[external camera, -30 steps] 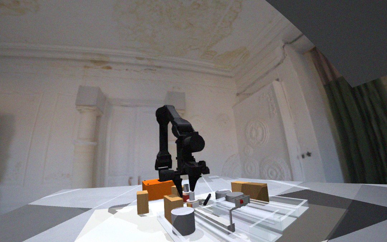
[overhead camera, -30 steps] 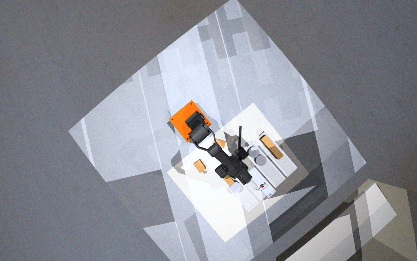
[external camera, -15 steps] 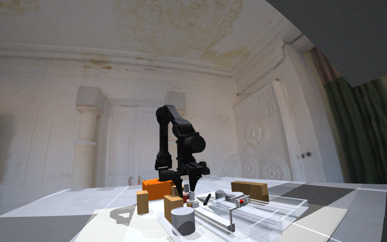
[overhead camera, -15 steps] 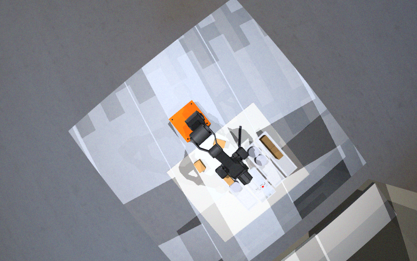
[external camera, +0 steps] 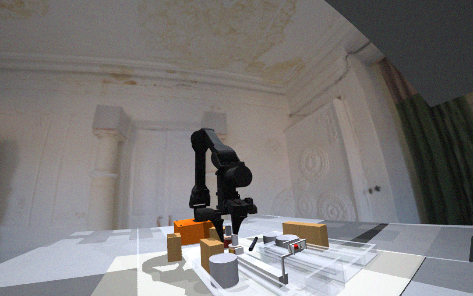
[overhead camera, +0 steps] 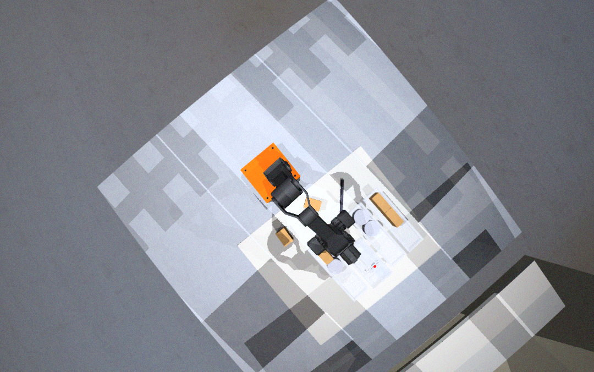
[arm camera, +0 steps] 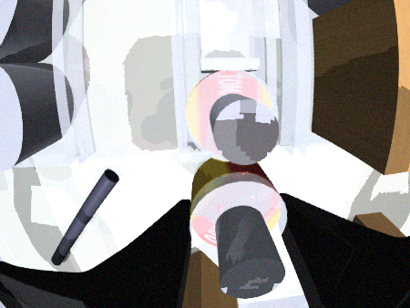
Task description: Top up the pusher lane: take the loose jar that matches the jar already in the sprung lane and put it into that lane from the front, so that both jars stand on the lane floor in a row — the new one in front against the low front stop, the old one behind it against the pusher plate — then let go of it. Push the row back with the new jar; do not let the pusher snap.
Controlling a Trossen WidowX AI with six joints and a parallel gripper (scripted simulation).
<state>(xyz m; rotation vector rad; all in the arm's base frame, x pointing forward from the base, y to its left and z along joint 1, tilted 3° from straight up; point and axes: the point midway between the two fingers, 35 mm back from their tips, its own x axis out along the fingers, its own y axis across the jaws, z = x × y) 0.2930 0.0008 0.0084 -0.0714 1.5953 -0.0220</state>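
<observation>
The dark stick is 6 cm behind my gripper tip, 12 cm to the left of it and 4 cm below it. From my gripper tip the other things lie so: red mark (22 cm ahead, 4 cm to the left, 2 cm above).
</observation>
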